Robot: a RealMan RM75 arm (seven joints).
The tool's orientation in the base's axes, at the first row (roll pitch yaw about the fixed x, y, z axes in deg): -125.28, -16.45, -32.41
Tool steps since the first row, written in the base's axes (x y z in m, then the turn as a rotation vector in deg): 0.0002, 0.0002, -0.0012, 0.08, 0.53, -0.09; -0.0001, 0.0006, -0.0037, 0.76, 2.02, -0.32; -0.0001, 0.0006, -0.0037, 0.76, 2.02, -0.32; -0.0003, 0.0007, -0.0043, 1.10, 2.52, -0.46; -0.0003, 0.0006, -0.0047, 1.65, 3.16, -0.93
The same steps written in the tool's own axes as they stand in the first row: -0.0003, 0.0008, 0.0009, -0.23, -0.26, 0.41; -0.0014, 0.0025, 0.0024, -0.51, -1.07, 1.83; -0.0014, 0.0025, 0.0024, -0.51, -1.07, 1.83; -0.0018, 0.0030, 0.0026, -0.53, -1.31, 2.40; -0.0019, 0.0033, 0.0028, -0.55, -1.39, 3.37
